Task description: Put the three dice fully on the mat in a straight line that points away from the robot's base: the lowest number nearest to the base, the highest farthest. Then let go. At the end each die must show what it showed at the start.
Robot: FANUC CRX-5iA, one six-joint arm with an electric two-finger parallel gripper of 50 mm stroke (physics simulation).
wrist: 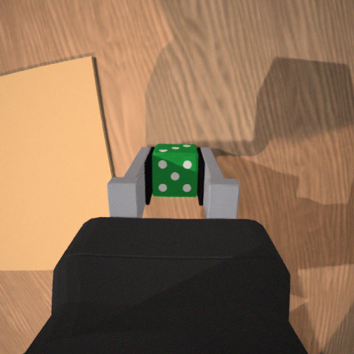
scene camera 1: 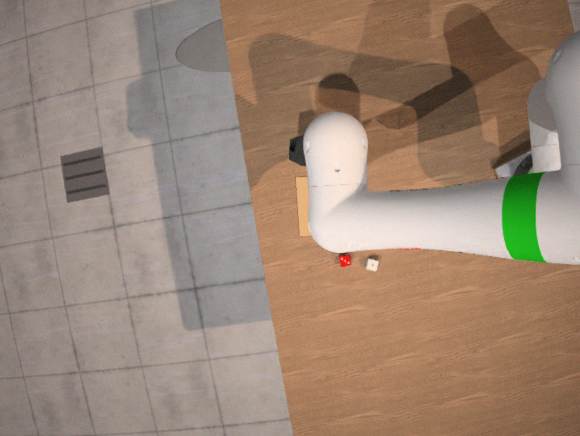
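My gripper (wrist: 175,164) is shut on a green die (wrist: 175,177), which shows five pips on its top face in the wrist view. In the scene view the arm hides the fingers and this die. The tan mat (wrist: 45,165) (scene camera 1: 303,207) lies to the left of the gripper in the wrist view; in the scene view its left strip shows beside the arm. A red die (scene camera 1: 345,260) and a white die (scene camera 1: 372,264) stand on the table below the arm in the scene view, off the mat. The white die shows one pip on top; the red die shows several pips.
The arm (scene camera 1: 440,220) stretches over the wooden table (scene camera 1: 425,350) from the right and covers most of the mat in the scene view. The table's left edge borders a tiled floor (scene camera 1: 140,280). Shadows of the arm fall across the table.
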